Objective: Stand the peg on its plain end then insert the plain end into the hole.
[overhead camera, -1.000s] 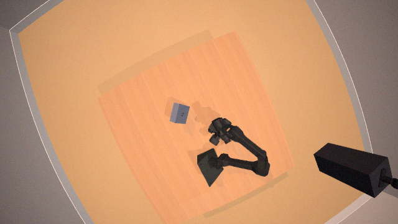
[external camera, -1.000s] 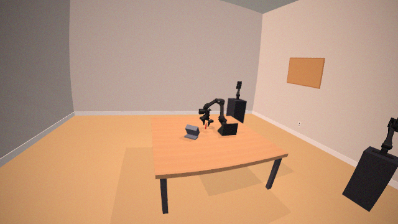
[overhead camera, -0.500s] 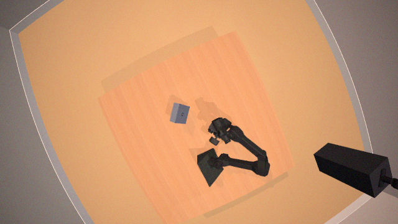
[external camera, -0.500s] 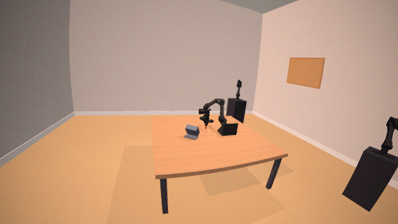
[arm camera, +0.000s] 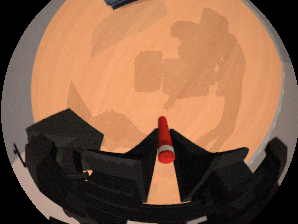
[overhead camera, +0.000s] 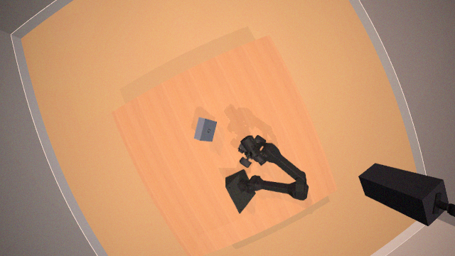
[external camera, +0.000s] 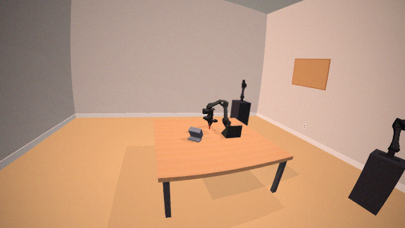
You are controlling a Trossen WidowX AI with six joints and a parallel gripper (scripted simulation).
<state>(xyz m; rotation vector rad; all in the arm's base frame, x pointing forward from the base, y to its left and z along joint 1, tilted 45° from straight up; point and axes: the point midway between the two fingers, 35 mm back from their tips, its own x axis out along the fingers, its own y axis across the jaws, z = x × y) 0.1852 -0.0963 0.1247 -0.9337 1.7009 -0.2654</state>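
The sloped panel is 24 cm ahead of my gripper tip and 18 cm to the left of it. Round my gripper tip: red peg 2 cm above.
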